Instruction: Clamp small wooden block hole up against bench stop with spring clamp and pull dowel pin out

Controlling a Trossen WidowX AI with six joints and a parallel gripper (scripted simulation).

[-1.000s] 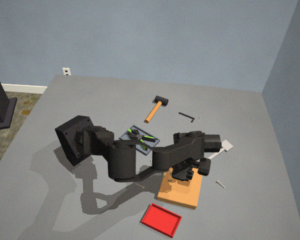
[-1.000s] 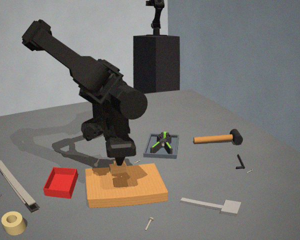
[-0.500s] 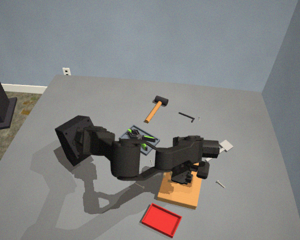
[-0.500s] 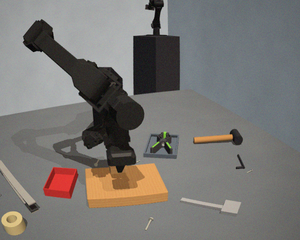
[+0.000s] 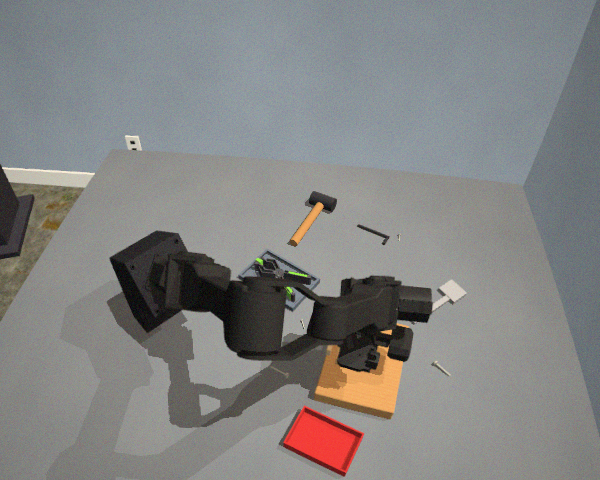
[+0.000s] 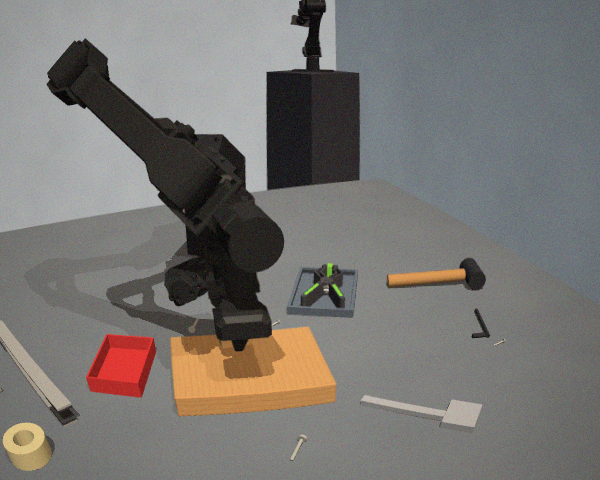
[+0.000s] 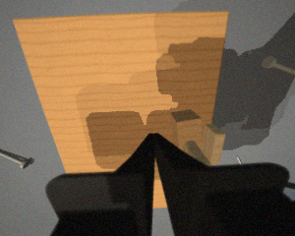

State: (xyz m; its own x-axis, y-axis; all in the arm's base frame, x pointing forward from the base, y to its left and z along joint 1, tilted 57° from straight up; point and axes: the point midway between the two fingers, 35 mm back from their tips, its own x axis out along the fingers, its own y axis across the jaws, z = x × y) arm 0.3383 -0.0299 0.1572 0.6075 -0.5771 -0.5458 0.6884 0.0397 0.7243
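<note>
The wooden board lies 60 mm below my hand and 20 mm ahead of it. Round my hand: wooden block (30 mm below, 20 mm behind, 10 mm to the left); dowel pin (20 mm below, 20 mm behind, 10 mm to the left); red tray (140 mm to the right, 100 mm behind, 60 mm below).
</note>
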